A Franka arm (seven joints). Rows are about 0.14 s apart.
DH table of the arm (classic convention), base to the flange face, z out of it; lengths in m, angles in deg. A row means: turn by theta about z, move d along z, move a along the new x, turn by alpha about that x. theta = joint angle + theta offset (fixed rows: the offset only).
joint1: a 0  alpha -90  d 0.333  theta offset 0
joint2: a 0  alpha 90  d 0  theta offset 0
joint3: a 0.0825  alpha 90  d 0.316  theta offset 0
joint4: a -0.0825  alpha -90  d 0  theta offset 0
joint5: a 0  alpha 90  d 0.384  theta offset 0
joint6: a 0.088  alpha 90  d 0  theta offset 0
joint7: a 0  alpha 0  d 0.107  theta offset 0
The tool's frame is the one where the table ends.
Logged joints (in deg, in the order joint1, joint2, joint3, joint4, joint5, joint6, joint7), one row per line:
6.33 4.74 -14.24 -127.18 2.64 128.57 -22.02
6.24 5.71 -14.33 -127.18 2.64 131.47 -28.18
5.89 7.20 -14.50 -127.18 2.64 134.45 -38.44
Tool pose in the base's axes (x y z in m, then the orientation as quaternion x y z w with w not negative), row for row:
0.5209 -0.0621 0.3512 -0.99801 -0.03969 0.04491 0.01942
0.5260 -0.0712 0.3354 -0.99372 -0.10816 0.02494 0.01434
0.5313 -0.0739 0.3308 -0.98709 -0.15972 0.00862 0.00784
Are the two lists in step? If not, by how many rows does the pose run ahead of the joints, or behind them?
The pose runs 1 row behind the joints: the pose in row i belongs to the joints in row i - 1.
